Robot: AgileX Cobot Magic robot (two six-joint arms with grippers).
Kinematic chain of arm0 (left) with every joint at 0, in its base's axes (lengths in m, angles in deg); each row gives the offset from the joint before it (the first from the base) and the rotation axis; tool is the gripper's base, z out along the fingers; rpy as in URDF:
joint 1: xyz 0 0 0.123 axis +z
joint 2: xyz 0 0 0 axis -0.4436 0.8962 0
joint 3: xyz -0.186 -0.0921 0.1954 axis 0.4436 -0.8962 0
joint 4: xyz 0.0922 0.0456 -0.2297 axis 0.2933 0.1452 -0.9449
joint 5: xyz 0 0 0 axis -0.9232 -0.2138 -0.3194
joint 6: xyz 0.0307 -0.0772 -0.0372 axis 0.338 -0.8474 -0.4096
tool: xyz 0 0 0 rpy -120.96 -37.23 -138.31
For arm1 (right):
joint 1: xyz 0 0 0.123 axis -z
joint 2: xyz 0 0 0 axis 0.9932 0.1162 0
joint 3: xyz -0.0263 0.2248 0.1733 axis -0.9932 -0.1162 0
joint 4: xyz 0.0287 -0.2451 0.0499 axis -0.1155 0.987 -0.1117
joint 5: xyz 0 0 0 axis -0.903 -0.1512 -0.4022
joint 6: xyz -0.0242 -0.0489 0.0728 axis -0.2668 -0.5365 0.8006
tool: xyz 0 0 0 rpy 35.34 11.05 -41.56
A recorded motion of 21 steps. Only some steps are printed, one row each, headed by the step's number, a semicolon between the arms.
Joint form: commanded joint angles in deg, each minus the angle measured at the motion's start. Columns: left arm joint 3, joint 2, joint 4, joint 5, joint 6, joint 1; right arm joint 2, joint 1, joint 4, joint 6, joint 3, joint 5.
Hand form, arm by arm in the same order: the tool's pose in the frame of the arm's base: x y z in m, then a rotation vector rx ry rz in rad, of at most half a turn. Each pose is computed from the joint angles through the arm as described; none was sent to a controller.
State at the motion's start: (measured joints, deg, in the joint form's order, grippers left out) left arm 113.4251 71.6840 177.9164 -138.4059 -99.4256 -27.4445; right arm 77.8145 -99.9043 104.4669 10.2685 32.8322 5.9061
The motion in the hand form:
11: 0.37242 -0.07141 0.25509 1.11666 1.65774 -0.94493; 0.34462 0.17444 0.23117 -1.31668 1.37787 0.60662
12: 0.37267 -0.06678 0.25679 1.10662 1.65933 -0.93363; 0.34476 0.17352 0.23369 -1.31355 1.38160 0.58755
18: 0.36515 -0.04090 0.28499 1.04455 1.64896 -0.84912; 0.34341 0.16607 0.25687 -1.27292 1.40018 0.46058
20: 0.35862 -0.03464 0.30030 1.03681 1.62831 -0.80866; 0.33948 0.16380 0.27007 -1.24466 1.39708 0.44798
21: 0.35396 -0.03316 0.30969 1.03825 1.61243 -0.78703; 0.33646 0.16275 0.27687 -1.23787 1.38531 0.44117
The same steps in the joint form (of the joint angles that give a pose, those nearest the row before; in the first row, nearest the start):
11: 0.33 -0.50 -0.56 -0.26 -0.55 3.09; -2.48 0.03 1.24 -0.87 0.37 -9.76
12: 0.33 -0.76 -0.56 -0.26 -0.55 3.81; -2.97 0.03 1.24 -0.86 0.37 -10.67
18: 0.33 -5.21 -0.56 -0.26 -2.26 7.98; -7.15 0.03 1.00 -0.17 0.37 -16.83
20: 0.33 -7.69 -0.56 -0.27 -2.64 9.12; -9.27 0.03 1.00 1.47 0.37 -17.75
21: 0.33 -9.23 -0.56 -0.27 -2.83 9.47; -10.43 0.03 1.00 1.76 0.25 -17.86

